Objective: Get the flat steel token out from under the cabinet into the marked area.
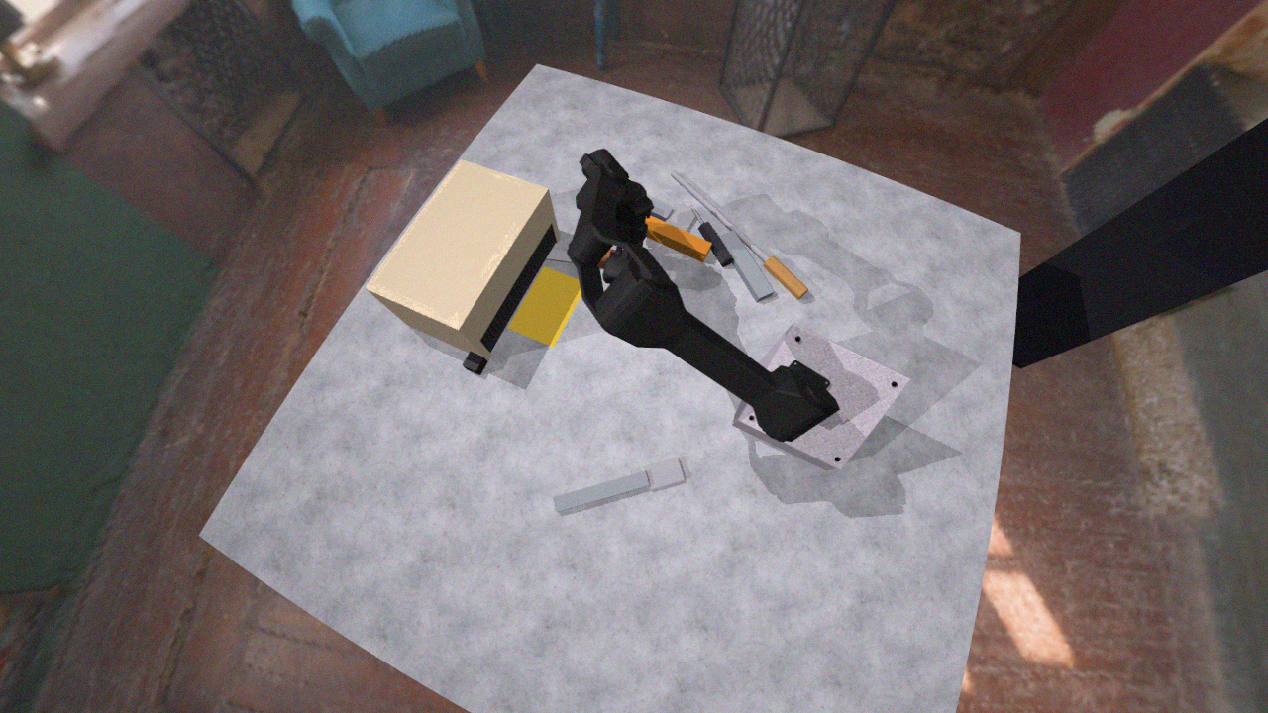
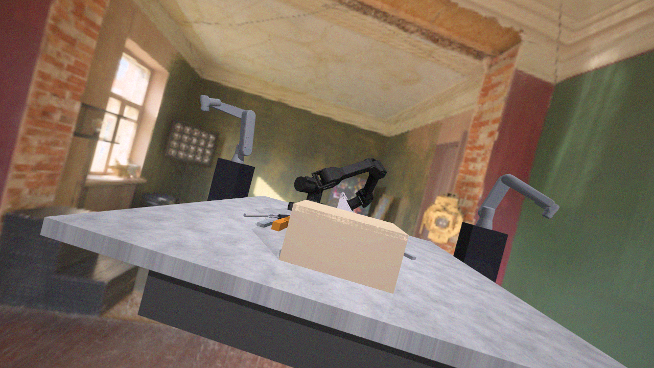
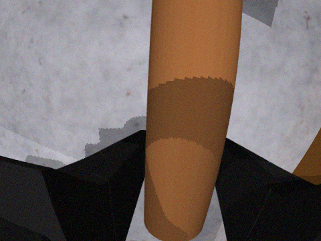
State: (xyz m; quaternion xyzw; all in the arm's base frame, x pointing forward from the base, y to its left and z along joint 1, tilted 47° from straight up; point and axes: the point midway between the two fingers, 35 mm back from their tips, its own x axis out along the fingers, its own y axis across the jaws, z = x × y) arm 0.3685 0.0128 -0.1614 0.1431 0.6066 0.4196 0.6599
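Right now the orange bar is 10 mm behind my gripper tip, 100 mm to the right of it and 10 mm above it. Also, from my gripper tip: flat grey token (220 mm ahead, 140 mm to the left, 10 mm below); then grey bar (200 mm behind, 120 mm to the right); then black-handled tool (90 mm behind, 160 mm to the right).
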